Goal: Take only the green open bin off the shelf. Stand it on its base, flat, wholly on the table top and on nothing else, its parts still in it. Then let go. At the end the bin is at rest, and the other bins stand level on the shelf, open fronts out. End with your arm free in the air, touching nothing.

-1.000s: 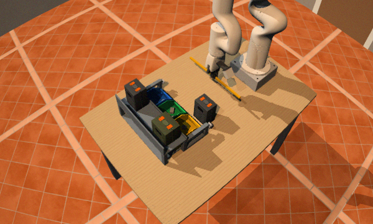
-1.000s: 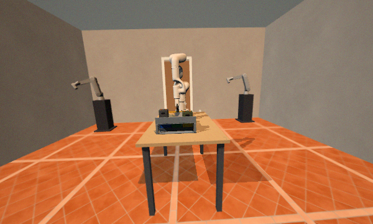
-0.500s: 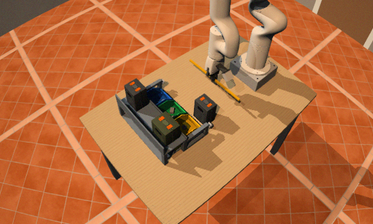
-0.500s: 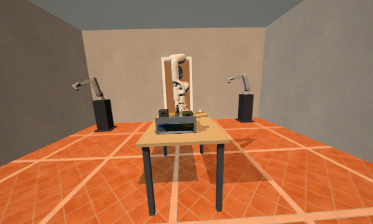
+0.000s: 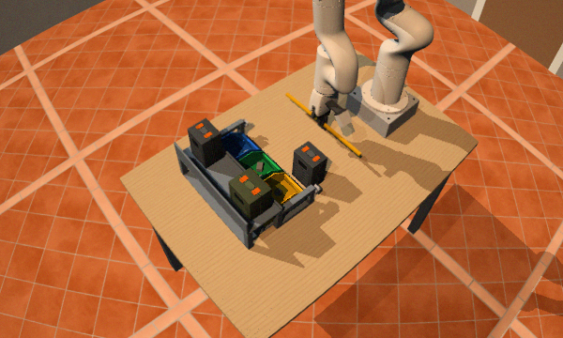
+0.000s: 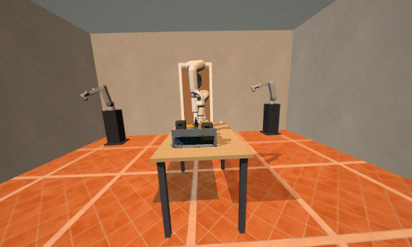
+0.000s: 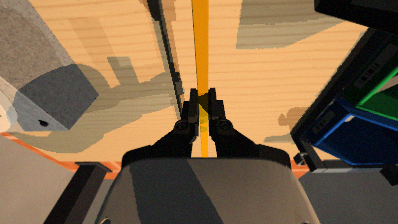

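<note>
Right now the dark box is 16 cm ahead of my hand, 10 cm to the left of it and 3 cm below it. From my hand the other things lie so: green bin 31 cm ahead, 5 cm below, 2 cm to the right; thin yellow rod 2 cm below; yellow bin 31 cm ahead, 10 cm to the left, 5 cm below.
</note>
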